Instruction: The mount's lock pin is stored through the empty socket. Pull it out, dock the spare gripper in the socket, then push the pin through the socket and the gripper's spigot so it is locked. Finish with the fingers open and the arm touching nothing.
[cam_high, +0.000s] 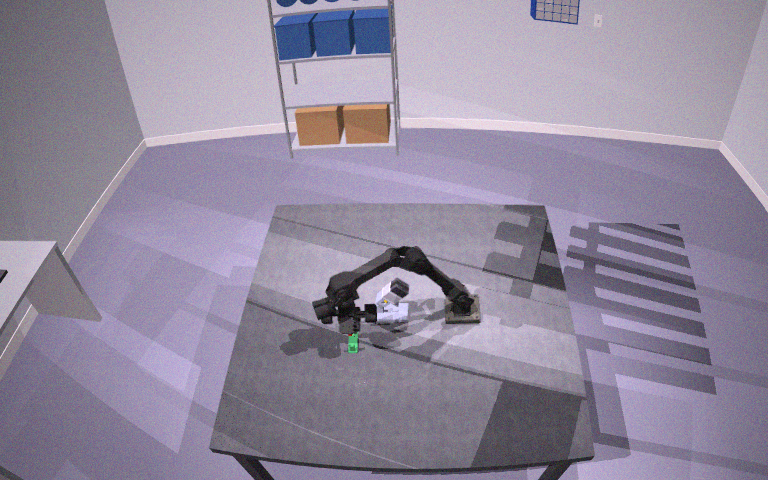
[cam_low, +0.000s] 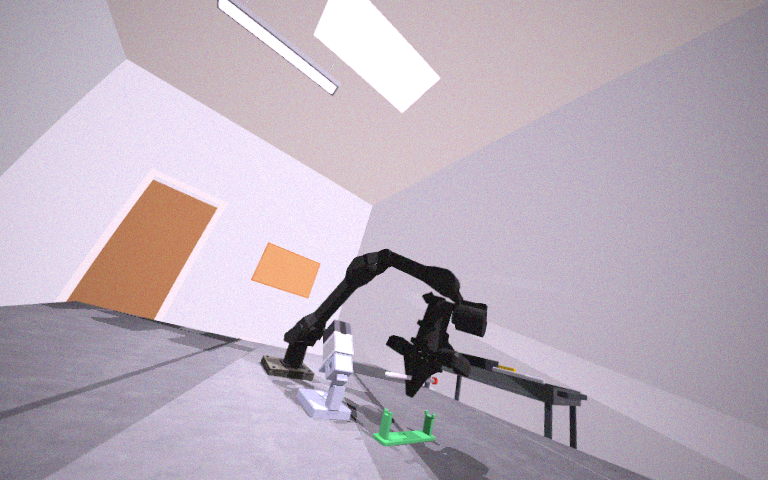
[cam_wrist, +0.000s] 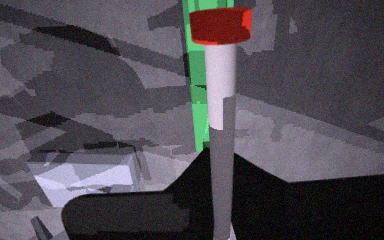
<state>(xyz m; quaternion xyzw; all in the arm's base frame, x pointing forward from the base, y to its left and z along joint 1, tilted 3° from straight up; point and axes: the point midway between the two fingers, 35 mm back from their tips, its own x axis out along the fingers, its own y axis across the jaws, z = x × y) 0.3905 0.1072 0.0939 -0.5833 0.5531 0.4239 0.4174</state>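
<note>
My gripper tip is now 1 cm to the right of the green cradle and 5 cm above it. The rest, counted from my gripper tip: spare gripper (14 cm behind, 10 cm to the right, 4 cm above); then mount (12 cm behind, 10 cm to the right, 2 cm below).
</note>
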